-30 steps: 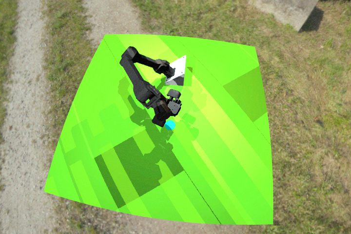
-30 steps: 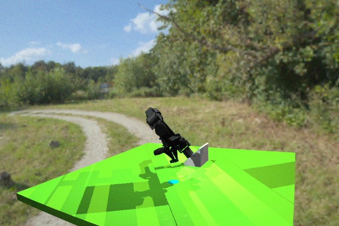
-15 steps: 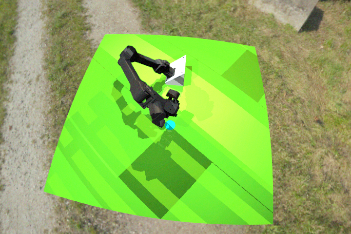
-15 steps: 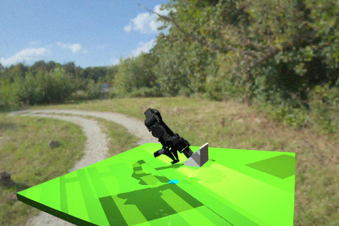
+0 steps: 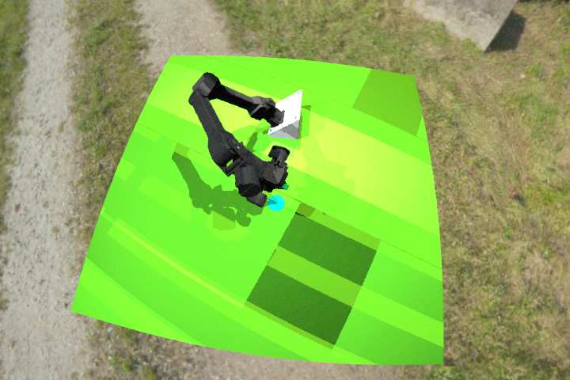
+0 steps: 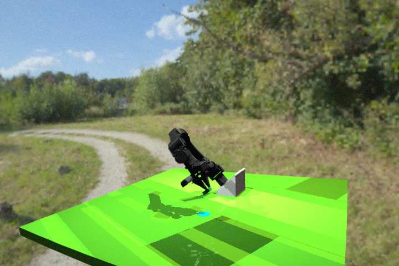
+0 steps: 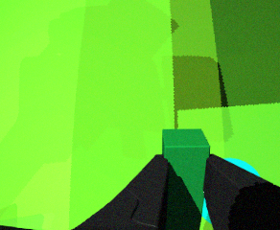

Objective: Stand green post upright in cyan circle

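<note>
Right now the cyan circle is 120 mm below my gripper tip, 30 mm to the right of it and 10 mm ahead of it. Round my gripper tip: green post (20 mm to the right, 10 mm below, 10 mm behind).
</note>
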